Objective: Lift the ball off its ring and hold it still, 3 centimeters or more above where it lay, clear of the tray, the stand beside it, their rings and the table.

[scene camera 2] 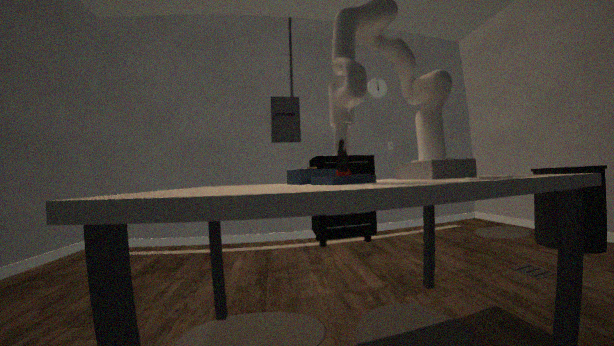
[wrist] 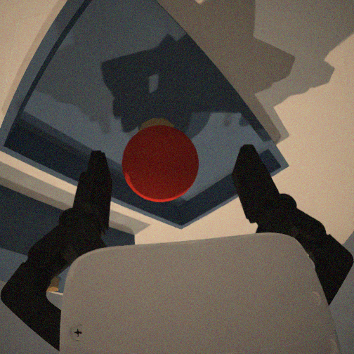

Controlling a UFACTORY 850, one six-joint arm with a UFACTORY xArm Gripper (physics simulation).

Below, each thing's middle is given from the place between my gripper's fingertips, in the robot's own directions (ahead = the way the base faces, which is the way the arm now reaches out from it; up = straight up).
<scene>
My gripper is now 10 mm to the left of the red ball [wrist: 159, 163]. From my hand the other things lie so: blue tray [wrist: 94, 81] (10 mm to the right, 30 mm below).
</scene>
